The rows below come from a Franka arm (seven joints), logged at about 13 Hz.
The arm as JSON. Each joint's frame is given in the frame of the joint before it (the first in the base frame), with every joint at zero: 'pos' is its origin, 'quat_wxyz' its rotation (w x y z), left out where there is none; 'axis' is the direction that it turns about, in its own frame. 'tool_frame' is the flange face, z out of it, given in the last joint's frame.
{
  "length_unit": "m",
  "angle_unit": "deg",
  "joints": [
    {
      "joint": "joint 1",
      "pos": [
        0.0,
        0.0,
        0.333
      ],
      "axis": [
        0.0,
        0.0,
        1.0
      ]
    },
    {
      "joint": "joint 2",
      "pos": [
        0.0,
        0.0,
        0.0
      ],
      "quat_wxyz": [
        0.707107,
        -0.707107,
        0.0,
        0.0
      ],
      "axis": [
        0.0,
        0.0,
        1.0
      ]
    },
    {
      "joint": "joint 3",
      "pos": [
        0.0,
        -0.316,
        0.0
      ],
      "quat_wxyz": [
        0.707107,
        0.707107,
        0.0,
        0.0
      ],
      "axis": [
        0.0,
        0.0,
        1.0
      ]
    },
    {
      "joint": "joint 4",
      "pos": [
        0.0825,
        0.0,
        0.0
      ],
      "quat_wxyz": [
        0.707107,
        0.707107,
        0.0,
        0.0
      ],
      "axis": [
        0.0,
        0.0,
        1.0
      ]
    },
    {
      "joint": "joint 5",
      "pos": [
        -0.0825,
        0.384,
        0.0
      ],
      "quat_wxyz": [
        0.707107,
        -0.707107,
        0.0,
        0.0
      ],
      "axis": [
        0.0,
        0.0,
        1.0
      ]
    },
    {
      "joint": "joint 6",
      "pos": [
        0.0,
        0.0,
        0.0
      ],
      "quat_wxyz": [
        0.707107,
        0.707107,
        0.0,
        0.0
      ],
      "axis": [
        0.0,
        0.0,
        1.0
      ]
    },
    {
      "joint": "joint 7",
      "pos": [
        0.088,
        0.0,
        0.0
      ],
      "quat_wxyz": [
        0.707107,
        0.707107,
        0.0,
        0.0
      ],
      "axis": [
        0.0,
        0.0,
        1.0
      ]
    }
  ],
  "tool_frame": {
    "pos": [
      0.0,
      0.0,
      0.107
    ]
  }
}
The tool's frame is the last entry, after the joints.
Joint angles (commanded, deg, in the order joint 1, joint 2, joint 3, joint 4, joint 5, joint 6, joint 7), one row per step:
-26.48 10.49 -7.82 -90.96 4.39 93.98 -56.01
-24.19 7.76 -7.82 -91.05 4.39 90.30 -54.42
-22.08 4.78 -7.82 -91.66 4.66 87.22 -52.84
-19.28 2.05 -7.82 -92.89 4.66 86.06 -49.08
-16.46 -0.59 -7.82 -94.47 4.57 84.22 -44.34
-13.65 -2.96 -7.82 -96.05 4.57 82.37 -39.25
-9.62 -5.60 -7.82 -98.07 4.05 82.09 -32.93
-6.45 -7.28 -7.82 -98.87 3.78 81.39 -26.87
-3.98 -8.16 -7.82 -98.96 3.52 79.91 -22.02
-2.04 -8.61 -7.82 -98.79 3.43 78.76 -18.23
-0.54 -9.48 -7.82 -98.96 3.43 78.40 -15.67
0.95 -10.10 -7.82 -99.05 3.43 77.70 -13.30
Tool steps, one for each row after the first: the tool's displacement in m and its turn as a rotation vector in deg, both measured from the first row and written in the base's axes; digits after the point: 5 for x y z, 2 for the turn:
-0.00213 0.02871 0.02285 0.79 0.85 0.91
-0.00787 0.05605 0.04406 1.61 1.33 1.62
-0.00927 0.08634 0.05934 1.42 1.38 0.79
-0.01407 0.11670 0.06939 1.52 2.62 -0.92
-0.01968 0.14592 0.07636 1.61 4.20 -2.96
-0.02274 0.18260 0.08339 0.50 4.78 -5.10
-0.02550 0.21067 0.09076 -0.41 5.35 -7.84
-0.02830 0.23210 0.09578 -1.16 6.60 -10.02
-0.02980 0.24873 0.09958 -1.74 7.52 -11.72
-0.03306 0.26148 0.10508 -2.07 7.43 -12.72
-0.03613 0.27404 0.10869 -2.40 7.82 -13.50

